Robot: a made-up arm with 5 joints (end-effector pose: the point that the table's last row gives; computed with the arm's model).
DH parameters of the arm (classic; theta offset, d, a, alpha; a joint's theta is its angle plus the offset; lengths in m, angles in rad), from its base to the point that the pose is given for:
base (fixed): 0 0.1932 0 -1.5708
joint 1: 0 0.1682 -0.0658 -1.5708
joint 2: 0 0.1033 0.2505 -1.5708
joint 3: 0 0.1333 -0.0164 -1.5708
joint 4: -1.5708 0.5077 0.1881 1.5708
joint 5: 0 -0.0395 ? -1.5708
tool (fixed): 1.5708 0.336 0 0
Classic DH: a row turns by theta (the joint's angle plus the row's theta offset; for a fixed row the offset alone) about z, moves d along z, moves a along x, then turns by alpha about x.
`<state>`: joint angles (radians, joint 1 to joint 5).
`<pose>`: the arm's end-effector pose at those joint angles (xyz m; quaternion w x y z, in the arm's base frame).
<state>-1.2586 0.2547 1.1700 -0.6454 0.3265</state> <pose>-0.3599 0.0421 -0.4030 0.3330 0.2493 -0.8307 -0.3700</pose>
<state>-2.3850 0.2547 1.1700 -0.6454 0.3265</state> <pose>0.3835 0.0421 -0.3880 0.1619 -0.4084 0.8802 0.1798</pose>
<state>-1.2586 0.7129 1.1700 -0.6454 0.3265</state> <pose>-0.3576 0.3259 -0.3960 0.2446 0.2568 -0.7464 -0.5631</pose>
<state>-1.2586 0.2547 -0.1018 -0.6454 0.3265</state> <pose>-0.6765 -0.1653 0.5363 0.7866 0.1215 -0.4244 -0.4318</pose>
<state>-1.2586 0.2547 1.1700 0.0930 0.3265</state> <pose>-0.4447 0.0293 -0.3319 0.3409 -0.0943 -0.8985 -0.2601</pose>
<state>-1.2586 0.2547 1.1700 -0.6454 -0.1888</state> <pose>-0.2751 -0.0875 -0.4848 0.2585 0.3259 -0.8975 -0.1462</pose>
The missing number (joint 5, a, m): 0.0727
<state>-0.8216 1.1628 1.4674 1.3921 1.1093</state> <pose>-0.1384 0.5744 -0.1270 0.1819 -0.8439 -0.3076 -0.4001</pose>
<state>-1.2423 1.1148 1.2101 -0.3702 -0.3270</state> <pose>-0.3107 0.4380 -0.4842 0.1567 0.1833 -0.8663 -0.4375</pose>
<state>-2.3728 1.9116 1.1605 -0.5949 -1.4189</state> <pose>0.4929 0.6575 -0.0509 0.6286 -0.2653 0.7037 0.1983</pose>
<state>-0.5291 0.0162 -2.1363 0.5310 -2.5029</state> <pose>0.3937 -0.2348 0.0022 0.0239 0.6981 0.3886 -0.6009</pose>
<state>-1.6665 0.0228 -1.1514 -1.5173 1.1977</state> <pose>-0.1852 -0.0203 1.0315 0.6820 -0.2434 0.2294 -0.6504</pose>
